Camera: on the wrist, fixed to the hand. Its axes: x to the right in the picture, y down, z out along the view.
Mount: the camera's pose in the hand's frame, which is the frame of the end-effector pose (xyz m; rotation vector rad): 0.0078 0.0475 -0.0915 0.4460 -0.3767 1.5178
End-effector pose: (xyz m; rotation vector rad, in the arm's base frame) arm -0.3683 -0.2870 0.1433 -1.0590 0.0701 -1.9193
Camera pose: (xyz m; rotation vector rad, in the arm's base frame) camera -0.4009 -0.3522 0.0700 -0.6467 0.1614 -0.3251
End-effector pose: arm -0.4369 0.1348 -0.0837 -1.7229 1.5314 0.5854
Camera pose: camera -0.4944 0.0587 -0.0438 0.1454 2.2154 1.0527
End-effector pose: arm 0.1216 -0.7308 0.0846 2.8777 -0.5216 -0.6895
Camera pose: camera 0.1561 -0.7731 0.1724 -1.5982 2.5604 0.7373
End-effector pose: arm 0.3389 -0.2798 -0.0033 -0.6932 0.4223 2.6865
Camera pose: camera 0.3516 -0.3537 -0.0744 -0.3095 -1.0551 -1.9101
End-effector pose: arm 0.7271 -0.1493 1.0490 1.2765 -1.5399 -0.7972
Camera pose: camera 0.7963 -0.1376 1.1249 -0.0744 -2.4275 0.3524
